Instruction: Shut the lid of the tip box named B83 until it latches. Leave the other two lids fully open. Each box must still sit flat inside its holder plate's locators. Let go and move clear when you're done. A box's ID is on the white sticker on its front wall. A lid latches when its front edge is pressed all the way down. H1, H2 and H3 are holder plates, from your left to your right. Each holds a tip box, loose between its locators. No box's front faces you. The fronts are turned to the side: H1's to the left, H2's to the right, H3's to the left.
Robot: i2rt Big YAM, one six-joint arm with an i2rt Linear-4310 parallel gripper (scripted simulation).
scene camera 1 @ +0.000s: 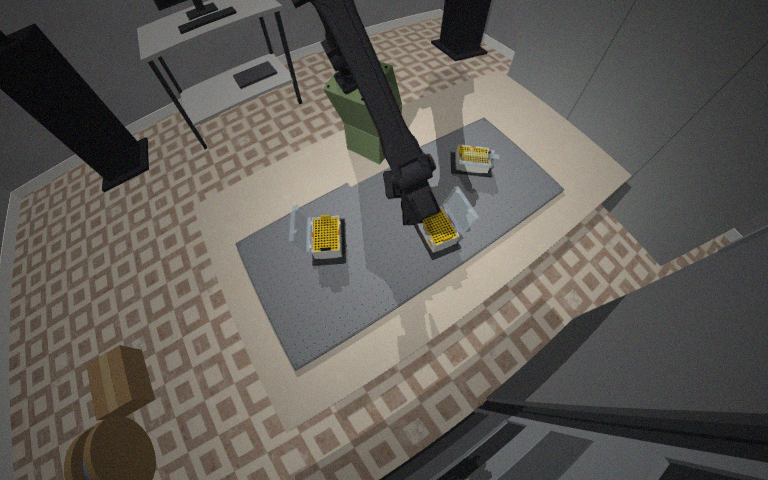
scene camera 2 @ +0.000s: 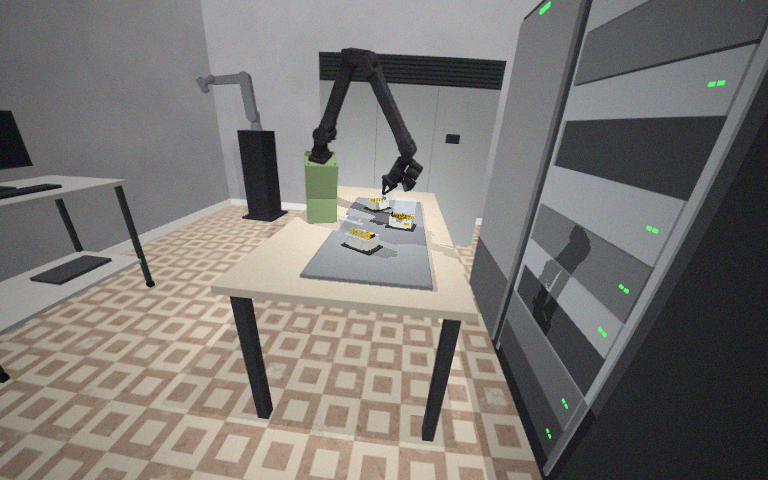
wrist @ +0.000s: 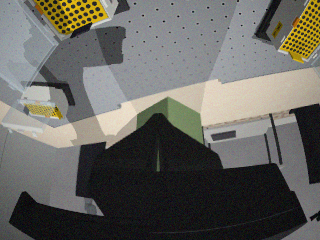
Labels:
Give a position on a tip box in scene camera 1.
470, 161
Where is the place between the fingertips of the gripper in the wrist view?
157, 120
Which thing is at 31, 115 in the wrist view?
A tip box.

